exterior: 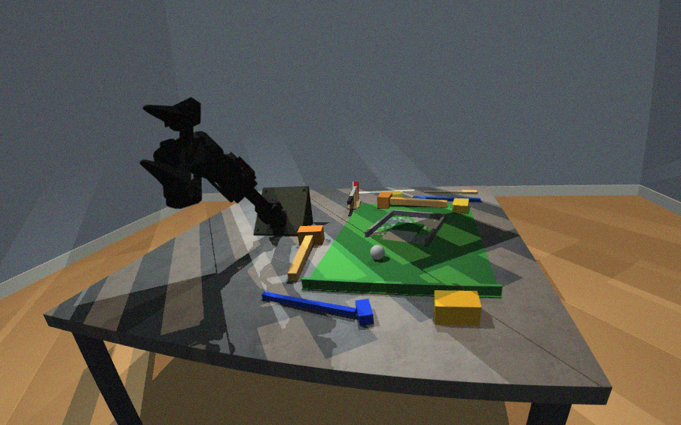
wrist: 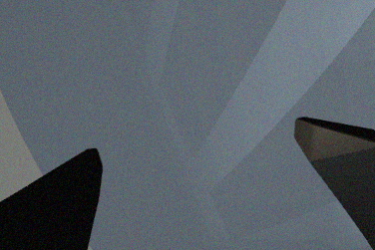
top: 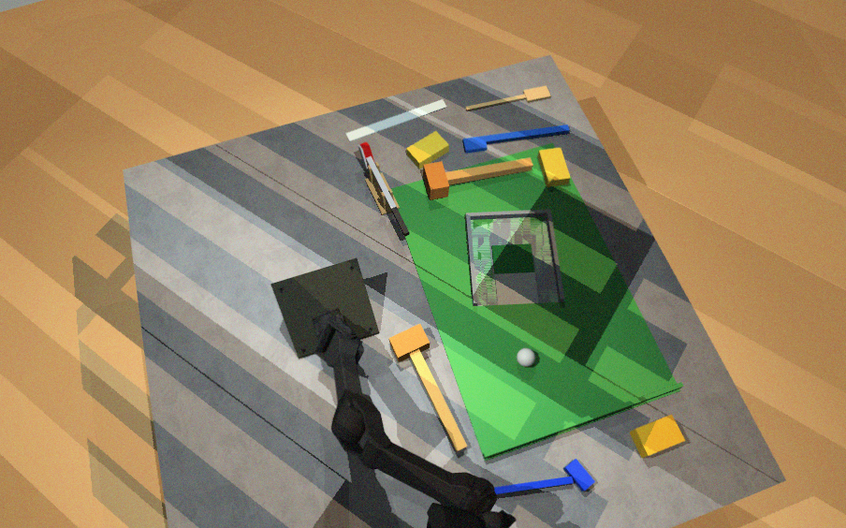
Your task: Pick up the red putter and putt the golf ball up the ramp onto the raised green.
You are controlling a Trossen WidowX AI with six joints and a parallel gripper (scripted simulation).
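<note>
The red putter is 14 cm ahead of my gripper tip, 100 cm to the left of it and 37 cm below it. From my gripper tip the other things lie so: white golf ball (29 cm ahead, 46 cm to the left, 41 cm below); green mat (37 cm ahead, 64 cm to the left, 43 cm below); blue putter (17 cm ahead, 21 cm to the left, 42 cm below).
</note>
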